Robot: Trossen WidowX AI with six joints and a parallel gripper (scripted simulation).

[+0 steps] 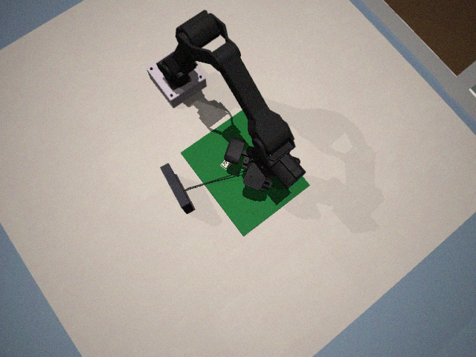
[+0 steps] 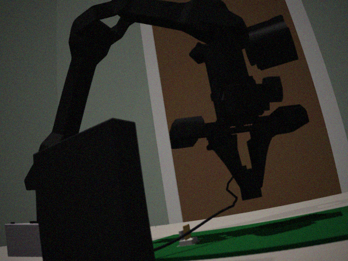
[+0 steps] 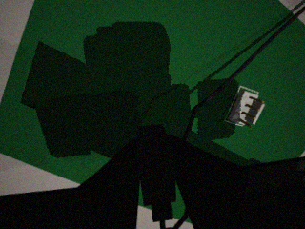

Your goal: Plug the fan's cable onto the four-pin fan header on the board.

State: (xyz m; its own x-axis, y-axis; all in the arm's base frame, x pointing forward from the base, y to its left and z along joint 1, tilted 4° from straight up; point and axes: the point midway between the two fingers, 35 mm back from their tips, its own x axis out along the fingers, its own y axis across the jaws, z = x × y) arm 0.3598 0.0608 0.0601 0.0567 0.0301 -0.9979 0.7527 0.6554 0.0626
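The white four-pin fan header lies 7 cm behind my gripper tip, 6 cm to the right of it and 6 cm below it. Also, from my gripper tip: fan: 6 cm behind, 21 cm to the right; then green board: 3 cm behind, 2 cm to the right, 7 cm below; then black plug: 1 cm behind, 1 cm to the left, 1 cm above.
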